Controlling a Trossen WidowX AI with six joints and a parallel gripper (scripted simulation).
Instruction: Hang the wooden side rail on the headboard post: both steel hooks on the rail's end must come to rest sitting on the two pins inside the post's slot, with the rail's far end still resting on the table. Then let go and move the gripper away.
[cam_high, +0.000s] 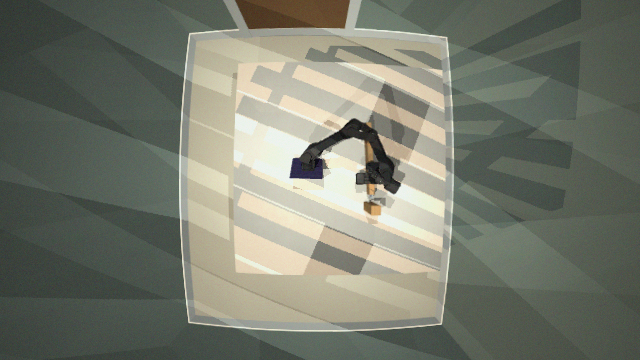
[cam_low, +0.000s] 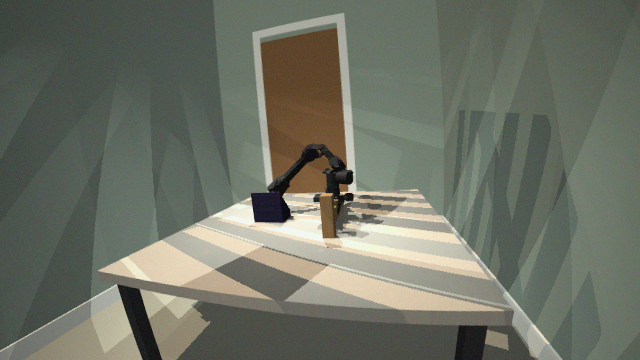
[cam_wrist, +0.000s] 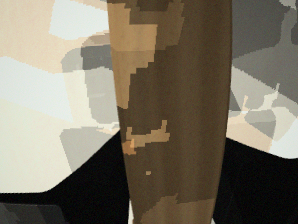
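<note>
The headboard post is 160 mm to the right of my gripper tip, 40 mm above it and 10 mm behind it.
</note>
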